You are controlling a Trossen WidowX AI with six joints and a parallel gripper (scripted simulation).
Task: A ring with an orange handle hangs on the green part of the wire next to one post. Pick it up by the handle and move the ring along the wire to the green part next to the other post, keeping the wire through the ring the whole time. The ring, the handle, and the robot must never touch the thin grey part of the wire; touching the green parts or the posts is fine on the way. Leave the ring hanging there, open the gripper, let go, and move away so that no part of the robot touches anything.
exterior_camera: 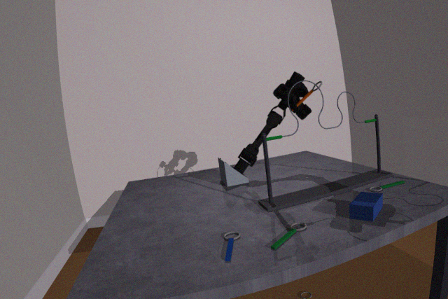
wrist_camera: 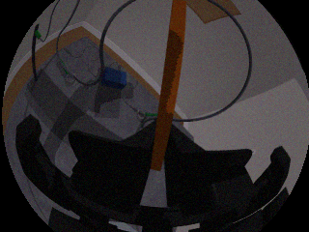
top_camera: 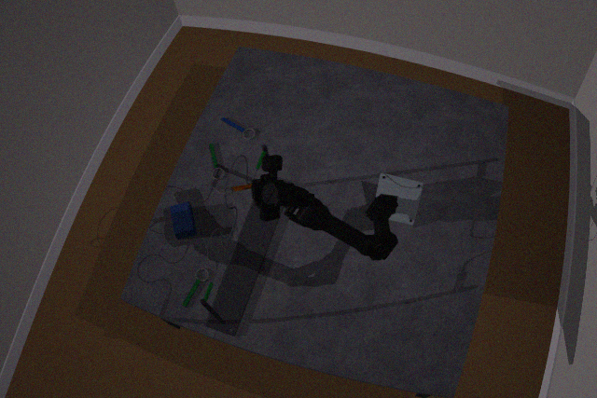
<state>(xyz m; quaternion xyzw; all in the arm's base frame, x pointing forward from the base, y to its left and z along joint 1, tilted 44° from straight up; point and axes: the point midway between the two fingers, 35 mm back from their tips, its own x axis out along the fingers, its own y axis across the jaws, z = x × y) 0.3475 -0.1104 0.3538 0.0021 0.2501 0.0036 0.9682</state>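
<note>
Right now the ring with orange handle is 2 cm ahead of my gripper tip, 6 cm to the left of it and 6 cm above it. Round my gripper tip: blue-handled ring (23 cm ahead, 40 cm to the right, 35 cm below).
</note>
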